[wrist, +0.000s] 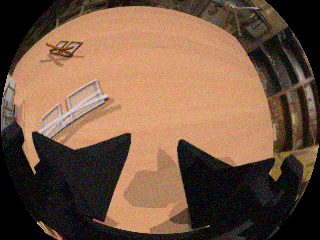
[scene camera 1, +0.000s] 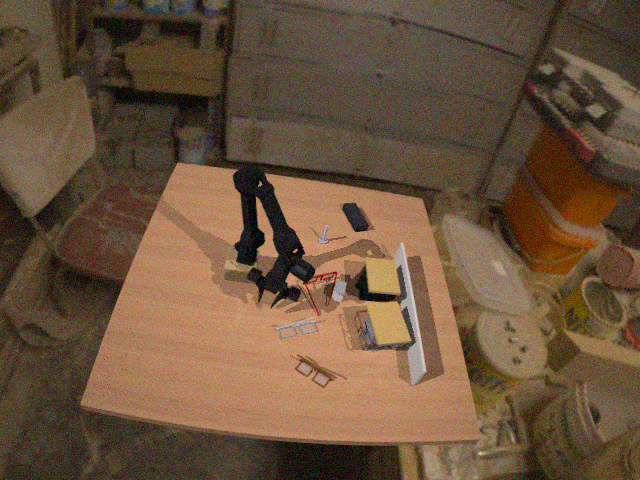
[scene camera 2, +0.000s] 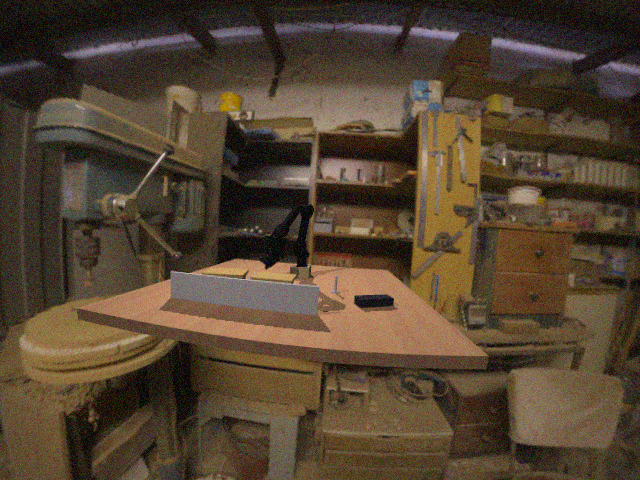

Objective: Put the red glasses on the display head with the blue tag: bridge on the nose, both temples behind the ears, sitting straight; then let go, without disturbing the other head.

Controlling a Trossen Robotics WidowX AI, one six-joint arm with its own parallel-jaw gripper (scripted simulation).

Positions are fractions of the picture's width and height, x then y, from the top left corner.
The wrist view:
my gripper: 0.48, 0.59
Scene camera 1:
white backboard: 0.65, 0.74
display head: 0.60, 0.68
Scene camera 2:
white backboard: 0.40, 0.61
